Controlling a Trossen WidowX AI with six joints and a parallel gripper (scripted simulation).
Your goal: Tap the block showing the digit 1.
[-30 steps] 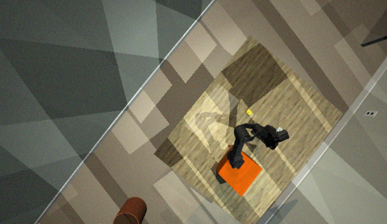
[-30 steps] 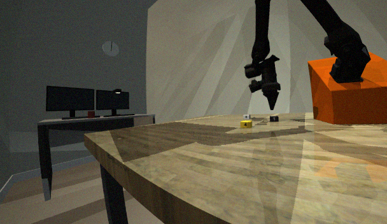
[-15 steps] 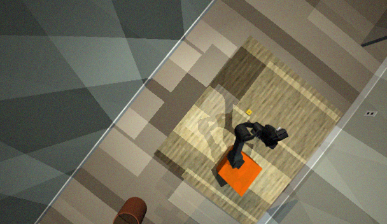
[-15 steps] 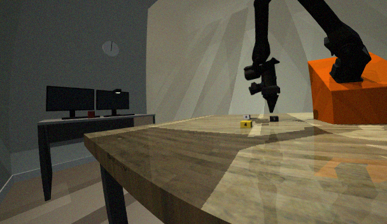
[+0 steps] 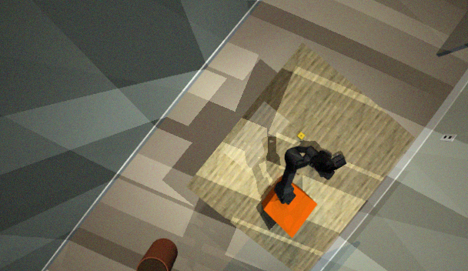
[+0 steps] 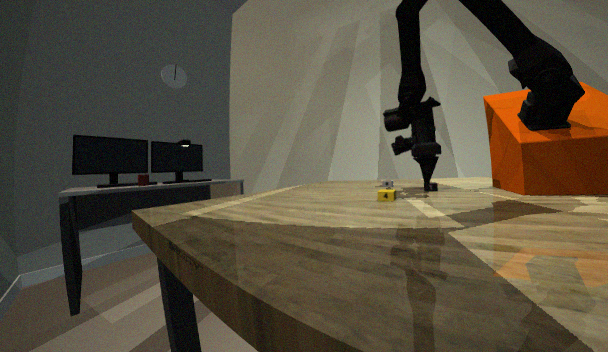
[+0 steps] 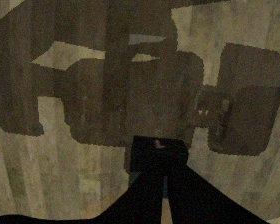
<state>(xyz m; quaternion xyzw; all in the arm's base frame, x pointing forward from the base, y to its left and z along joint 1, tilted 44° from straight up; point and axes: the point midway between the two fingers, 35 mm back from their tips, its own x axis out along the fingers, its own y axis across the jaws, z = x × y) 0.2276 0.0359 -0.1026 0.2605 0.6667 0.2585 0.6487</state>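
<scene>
My gripper tip is now 1 cm past the black block and 1 cm above it. Also, from my gripper tip: yellow block (15 cm to the left, 8 cm ahead, 1 cm below); white block (12 cm ahead, 10 cm to the right, 1 cm below).
</scene>
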